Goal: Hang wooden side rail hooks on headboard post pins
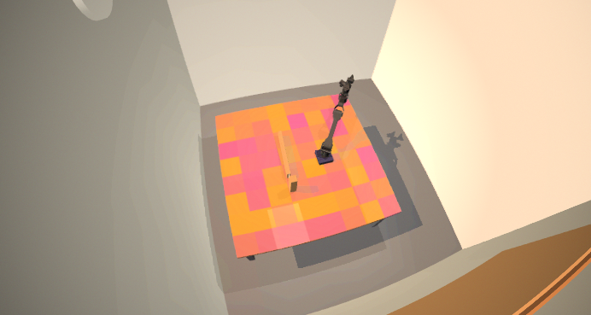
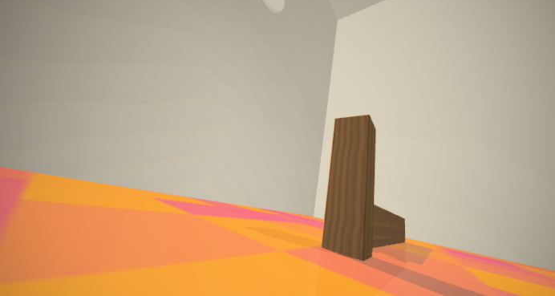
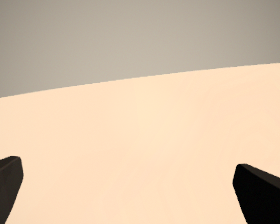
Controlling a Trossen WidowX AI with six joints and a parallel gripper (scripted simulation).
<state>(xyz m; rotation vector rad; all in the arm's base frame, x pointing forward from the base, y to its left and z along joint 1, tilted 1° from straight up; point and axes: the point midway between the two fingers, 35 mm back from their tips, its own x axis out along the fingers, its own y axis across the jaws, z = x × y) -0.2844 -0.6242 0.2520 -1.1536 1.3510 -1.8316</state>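
The wooden headboard post is 93 cm to the left of my gripper tip, 58 cm ahead of it and 21 cm below it.
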